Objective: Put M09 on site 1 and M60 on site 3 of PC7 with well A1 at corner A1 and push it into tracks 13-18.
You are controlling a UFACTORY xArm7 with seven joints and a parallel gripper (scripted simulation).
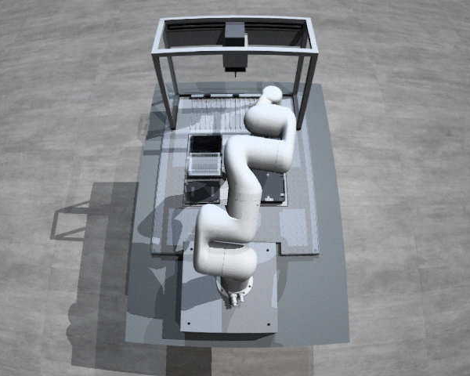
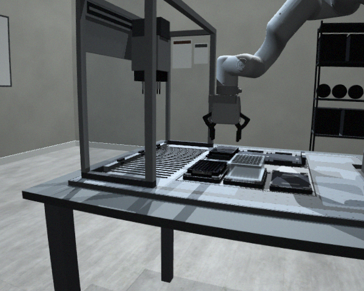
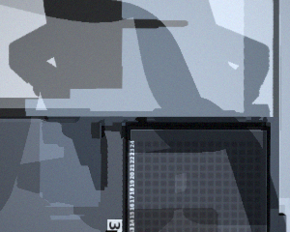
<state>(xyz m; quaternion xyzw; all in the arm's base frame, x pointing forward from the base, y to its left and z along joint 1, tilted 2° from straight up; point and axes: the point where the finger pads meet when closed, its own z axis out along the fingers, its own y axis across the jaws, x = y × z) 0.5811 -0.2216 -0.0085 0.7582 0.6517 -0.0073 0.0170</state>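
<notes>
Right now the deep-well block M09 is 80 mm behind my hand, 270 mm to the left of it and 30 mm below it. From my hand the other things lie so: nest S2 (80 mm behind, 270 mm to the left, 60 mm below); then frame post (70 mm ahead, 160 mm to the right, 180 mm above); then plate carrier PC7 (110 mm behind, 20 mm to the left, 50 mm below).
</notes>
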